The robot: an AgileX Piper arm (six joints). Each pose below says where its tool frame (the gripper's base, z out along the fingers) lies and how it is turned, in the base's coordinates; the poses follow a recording.
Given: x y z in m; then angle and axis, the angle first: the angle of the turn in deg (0 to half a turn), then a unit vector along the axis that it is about.
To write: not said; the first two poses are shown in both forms.
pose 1, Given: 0.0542 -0.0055 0.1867 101.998 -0.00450 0.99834 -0.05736
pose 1, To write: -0.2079 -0.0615 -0.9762 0.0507 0.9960 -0.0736 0.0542 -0.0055 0.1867
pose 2, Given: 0.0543 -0.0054 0.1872 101.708 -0.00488 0.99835 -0.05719
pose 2, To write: -0.2029 -0.0619 -0.9772 0.0501 0.9960 -0.0735 0.0543 -0.0054 0.1872
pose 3, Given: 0.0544 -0.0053 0.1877 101.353 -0.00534 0.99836 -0.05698
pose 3, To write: -0.1968 -0.0622 -0.9785 0.0495 0.9961 -0.0733 0.0544 -0.0053 0.1877
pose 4, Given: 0.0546 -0.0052 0.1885 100.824 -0.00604 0.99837 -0.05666
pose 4, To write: -0.1877 -0.0628 -0.9802 0.0485 0.9961 -0.0731 0.0546 -0.0052 0.1885
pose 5, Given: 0.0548 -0.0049 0.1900 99.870 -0.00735 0.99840 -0.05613
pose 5, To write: -0.1713 -0.0639 -0.9831 0.0467 0.9962 -0.0729 0.0548 -0.0049 0.1900
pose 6, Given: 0.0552 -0.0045 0.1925 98.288 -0.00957 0.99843 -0.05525
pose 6, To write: -0.1440 -0.0656 -0.9874 0.0437 0.9964 -0.0726 0.0552 -0.0045 0.1925
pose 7, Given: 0.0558 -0.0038 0.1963 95.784 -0.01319 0.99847 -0.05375
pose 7, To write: -0.1006 -0.0680 -0.9926 0.0390 0.9966 -0.0722 0.0558 -0.0038 0.1963
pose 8, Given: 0.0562 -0.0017 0.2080 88.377 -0.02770 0.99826 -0.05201
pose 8, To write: 0.0291 -0.0789 -0.9965 0.0251 0.9966 -0.0781 0.0562 -0.0017 0.2080
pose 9, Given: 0.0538 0.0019 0.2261 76.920 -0.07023 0.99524 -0.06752
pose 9, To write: 0.2301 -0.1198 -0.9658 0.0117 0.9927 -0.1204 0.0538 0.0019 0.2261
